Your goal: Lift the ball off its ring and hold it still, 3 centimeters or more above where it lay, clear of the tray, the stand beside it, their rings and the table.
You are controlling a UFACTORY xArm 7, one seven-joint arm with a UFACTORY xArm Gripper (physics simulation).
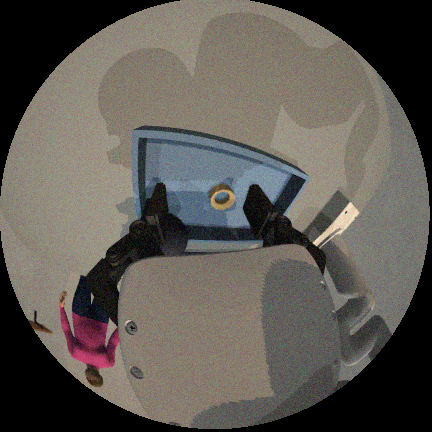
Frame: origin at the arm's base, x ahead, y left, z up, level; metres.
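Seen in the pictures: gripper, fingertip midpoint: [207, 195]; arm's base, origin of the base link: [326, 240].
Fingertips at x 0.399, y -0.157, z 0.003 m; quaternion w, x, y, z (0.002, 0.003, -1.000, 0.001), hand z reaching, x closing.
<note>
Pixels of each thing's top centre, then the offset from my fingertips to it. "*": a spot on its surface instead.
- dark ball, middle of its top: [161, 259] dx +0.045, dy +0.046, dz +0.036 m
- blue tray, surface spot: [136, 175] * dx +0.063, dy -0.018, dz -0.007 m
- yellow-tan ring, surface spot: [215, 205] * dx -0.015, dy +0.030, dz -0.022 m
The dark ball [176, 235] is at the near left of the blue tray [136, 175], partly hidden behind the left finger and cut off below by the gripper's housing. I cannot tell what it rests on. A yellow-tan ring [215, 205] lies on the tray floor with no ball on it. My gripper [207, 195] is open, its two black fingers wide apart over the tray. The ring shows between the fingertips, nearer the right one, and the ball is beside the left finger's lower part. The stand cannot be made out.
The tray has raised walls, with a dark inner face on its near side. A pale bracket-like part [345, 216] and grey arm links [352, 280] are at the right. A figure in a pink top [90, 337] is at the lower left. Large shadows fall across the grey surface beyond the tray.
</note>
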